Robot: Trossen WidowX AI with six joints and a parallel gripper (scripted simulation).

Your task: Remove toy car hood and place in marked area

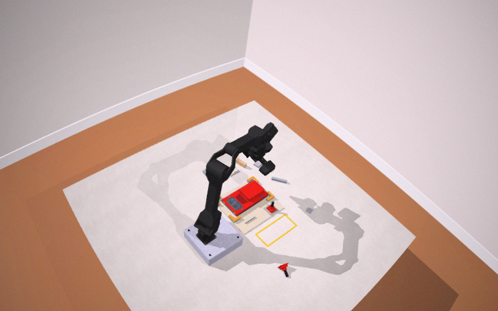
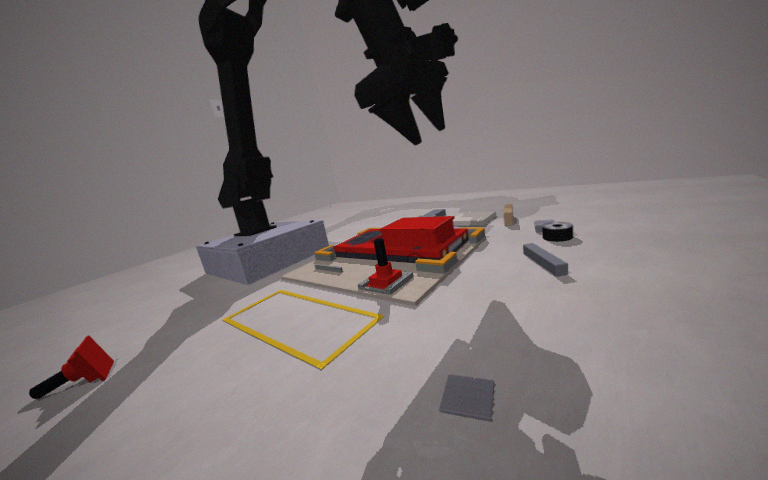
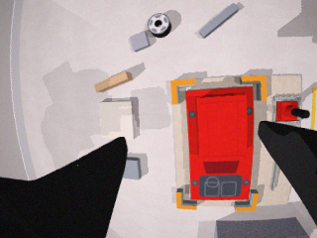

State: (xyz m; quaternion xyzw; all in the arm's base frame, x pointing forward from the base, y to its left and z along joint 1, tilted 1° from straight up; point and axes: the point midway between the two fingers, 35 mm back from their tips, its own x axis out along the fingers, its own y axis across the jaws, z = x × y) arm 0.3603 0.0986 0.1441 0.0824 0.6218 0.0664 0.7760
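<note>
Right now the red car hood is 30 mm behind my gripper tip, 40 mm to the right of it and 130 mm below it. The rest, counted from my gripper tip: wooden block 70 mm ahead, 150 mm to the left, 160 mm below; then black wheel 160 mm ahead, 50 mm to the left, 160 mm below.
</note>
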